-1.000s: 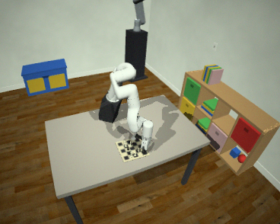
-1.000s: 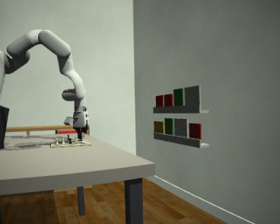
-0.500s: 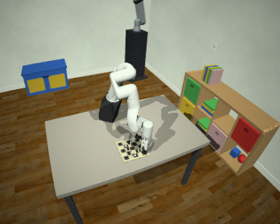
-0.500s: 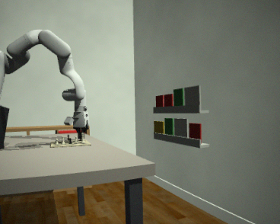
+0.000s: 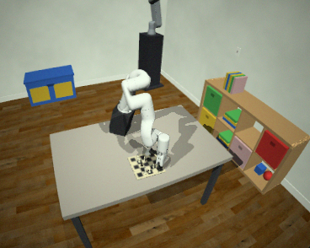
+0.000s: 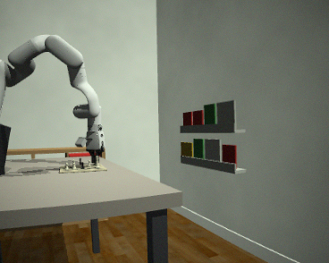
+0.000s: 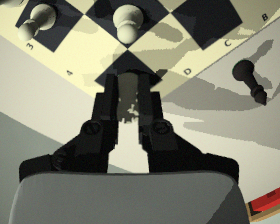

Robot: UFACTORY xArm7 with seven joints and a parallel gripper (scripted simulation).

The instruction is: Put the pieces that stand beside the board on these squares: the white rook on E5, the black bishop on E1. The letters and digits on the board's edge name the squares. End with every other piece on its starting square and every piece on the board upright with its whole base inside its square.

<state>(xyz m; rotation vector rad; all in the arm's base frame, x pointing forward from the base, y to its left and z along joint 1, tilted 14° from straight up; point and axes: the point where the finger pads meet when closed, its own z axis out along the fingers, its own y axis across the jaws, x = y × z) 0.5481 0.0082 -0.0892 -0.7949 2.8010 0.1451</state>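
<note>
Right now the white rook is 1 cm below my hand. Round my hand: chessboard 9 cm behind, 6 cm to the right, 3 cm below; then black bishop 6 cm behind, 8 cm to the left, 2 cm below; then black pawn 10 cm behind, 9 cm to the right, 2 cm below.
</note>
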